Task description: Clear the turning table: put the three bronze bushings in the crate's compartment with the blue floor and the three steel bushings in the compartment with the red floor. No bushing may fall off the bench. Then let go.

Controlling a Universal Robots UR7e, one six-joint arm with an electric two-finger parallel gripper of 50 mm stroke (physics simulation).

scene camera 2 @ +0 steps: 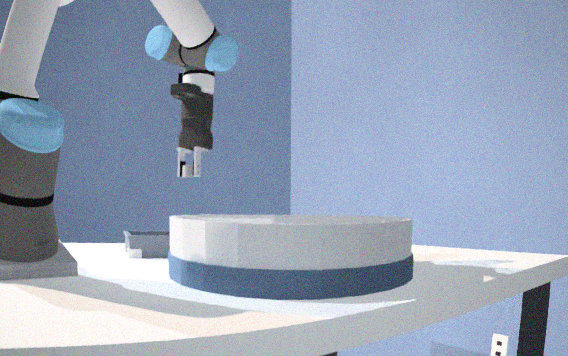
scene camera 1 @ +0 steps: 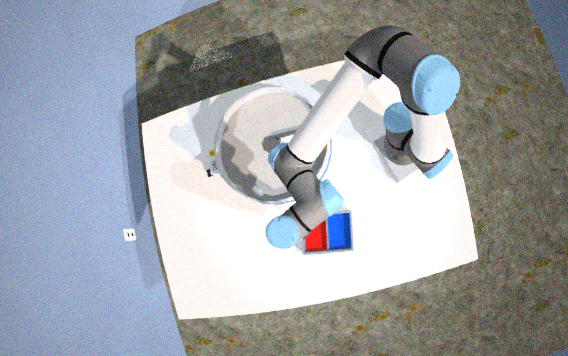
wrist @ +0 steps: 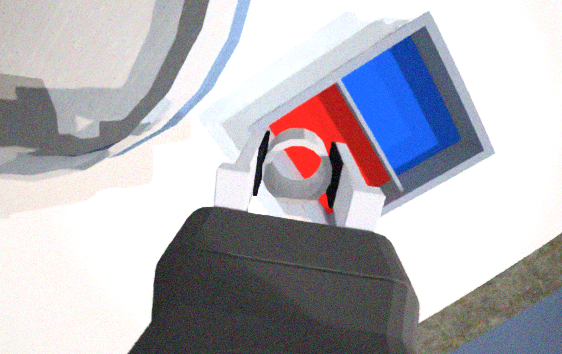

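Where they show: gripper, fingertip midpoint: [scene camera 2: 188, 176] [wrist: 297, 155]; arm's base, link origin: [scene camera 2: 16, 242].
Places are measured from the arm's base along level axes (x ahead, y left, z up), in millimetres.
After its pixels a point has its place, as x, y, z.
Observation:
My gripper [scene camera 2: 189, 170] @(385, 174, 131) [wrist: 297, 155] @(385, 174, 131) is shut on a grey steel bushing [wrist: 295, 192] @(394, 184, 148) [scene camera 2: 188, 170] @(379, 160, 144), held upright between the black pads. In the wrist view it hangs above the crate's red-floored compartment [wrist: 312, 112] @(376, 186, -44) [scene camera 1: 316, 239] @(391, 254, -44), and red floor shows through the bore. The blue-floored compartment [wrist: 390, 110] @(312, 237, -44) [scene camera 1: 339, 231] @(302, 244, -44) lies beyond the divider, and its visible floor bears no bushing. Part of the red floor is hidden by the gripper and bushing. The turning table [scene camera 1: 270, 107] @(448, -258, 3) [scene camera 2: 300, 245] @(369, -298, 22) stands beside the crate; the arm hides part of it, and no bushings can be made out on it.
The crate's grey rim [wrist: 462, 82] @(253, 245, 0) [scene camera 1: 352, 230] @(254, 249, 0) stands up from the white bench [scene camera 1: 240, 280] @(717, 363, -50). The turning table's raised wall [scene camera 2: 225, 240] @(295, -228, 26) is close to the crate. The arm's base [scene camera 2: 27, 230] @(22, -75, 26) stands at the left in scene camera 2. The bench edge shows at the wrist view's lower right.

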